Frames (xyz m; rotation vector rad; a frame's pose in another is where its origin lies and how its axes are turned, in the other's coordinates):
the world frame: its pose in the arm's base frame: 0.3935 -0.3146 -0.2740 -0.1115 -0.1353 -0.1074
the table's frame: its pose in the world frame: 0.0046 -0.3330 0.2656 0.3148 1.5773 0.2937
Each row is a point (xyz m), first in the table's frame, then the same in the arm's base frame.
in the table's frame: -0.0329 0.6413 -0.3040
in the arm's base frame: 0.0696 0.0262 0.1981
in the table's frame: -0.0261 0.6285 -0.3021
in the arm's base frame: 0.0714 0.0156 0.1882
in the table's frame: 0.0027 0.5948 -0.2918
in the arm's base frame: 0.0830 -0.0102 0.1525
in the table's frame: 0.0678 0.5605 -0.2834
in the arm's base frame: 0.0977 -0.0267 0.0818
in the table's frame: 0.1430 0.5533 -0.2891
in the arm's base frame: 0.1019 -0.0130 0.0075
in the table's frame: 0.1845 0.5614 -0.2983
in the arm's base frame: 0.0991 0.0068 -0.0309
